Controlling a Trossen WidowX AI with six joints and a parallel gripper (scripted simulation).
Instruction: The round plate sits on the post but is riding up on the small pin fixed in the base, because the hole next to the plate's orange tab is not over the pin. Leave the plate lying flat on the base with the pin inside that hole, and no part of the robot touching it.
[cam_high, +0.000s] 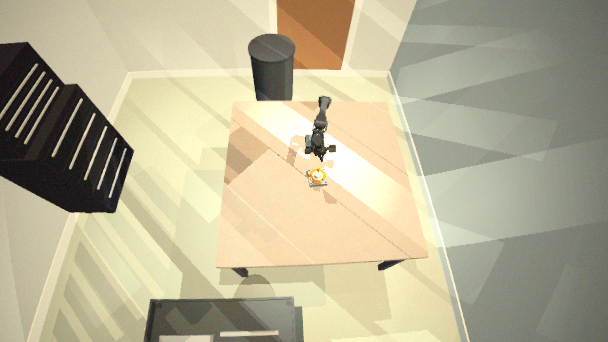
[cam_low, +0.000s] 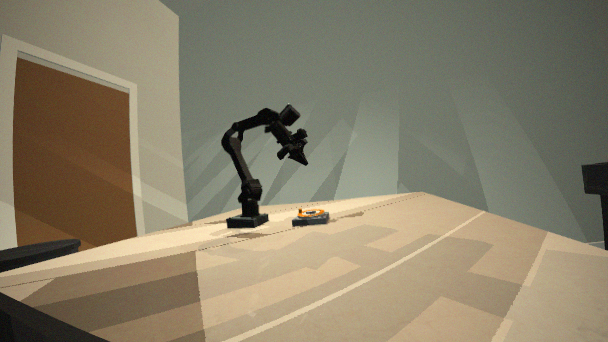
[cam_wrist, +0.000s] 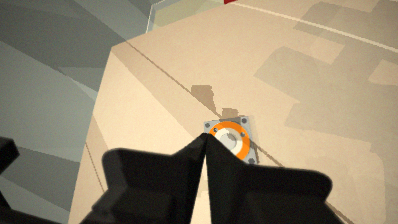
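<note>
The round plate lies 3 cm behind my gripper tip and 18 cm below it. Also, from my gripper tip: square grey base (1 cm to the right, 20 cm below).
</note>
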